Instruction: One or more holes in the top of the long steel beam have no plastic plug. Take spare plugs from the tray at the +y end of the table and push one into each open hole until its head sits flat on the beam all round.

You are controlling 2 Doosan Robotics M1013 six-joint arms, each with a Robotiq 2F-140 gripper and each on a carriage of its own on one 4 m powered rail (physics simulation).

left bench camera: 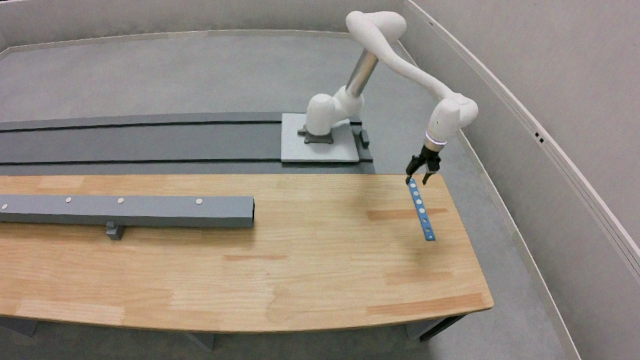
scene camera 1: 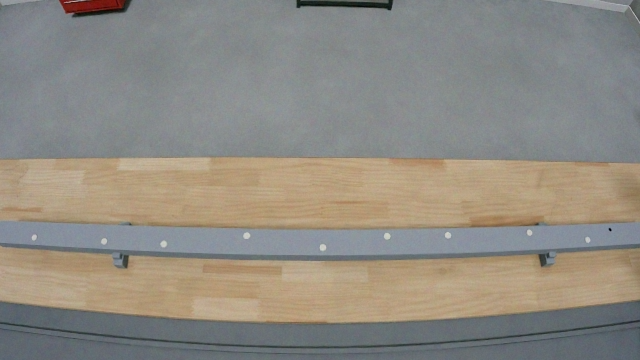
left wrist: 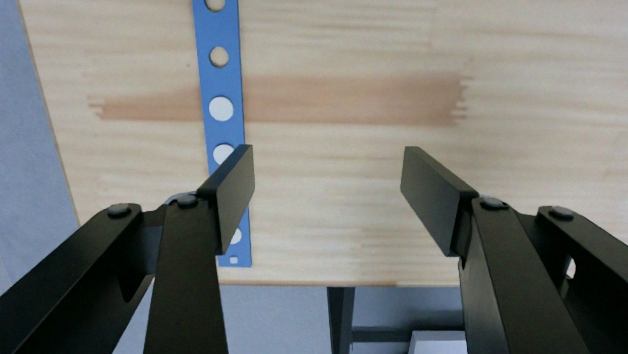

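The long grey steel beam lies on supports along the table. White plug heads sit in its top, and a dark open hole shows near the right edge of scene camera 1. The narrow blue tray lies near the table's right end in the left bench camera; it holds several white plugs and has some empty holes. My left gripper is open and empty above the table by the tray's far end; its left finger in the wrist view covers part of the tray. My right gripper does not show.
Beam supports stand under the beam on the wooden table. The arm's carriage stands on the rail behind the table. A wall runs along the right in the left bench camera.
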